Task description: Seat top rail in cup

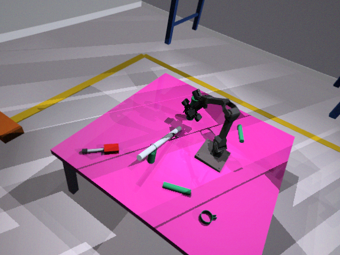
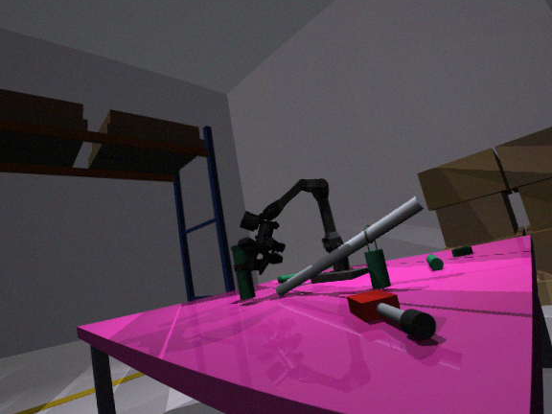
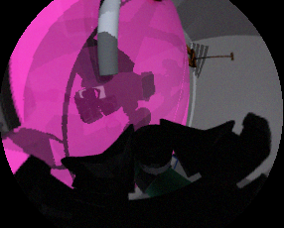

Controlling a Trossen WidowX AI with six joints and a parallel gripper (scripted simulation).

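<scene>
Now: gripper tip 30 mm to the left of the rail-end cup, 30 mm below it and 10 mm past it. The rest, counted from my gripper tip: red-headed hammer 660 mm to the left, 150 mm ahead, 70 mm below; then small green post 440 mm to the left, 110 mm behind, 20 mm above.
</scene>
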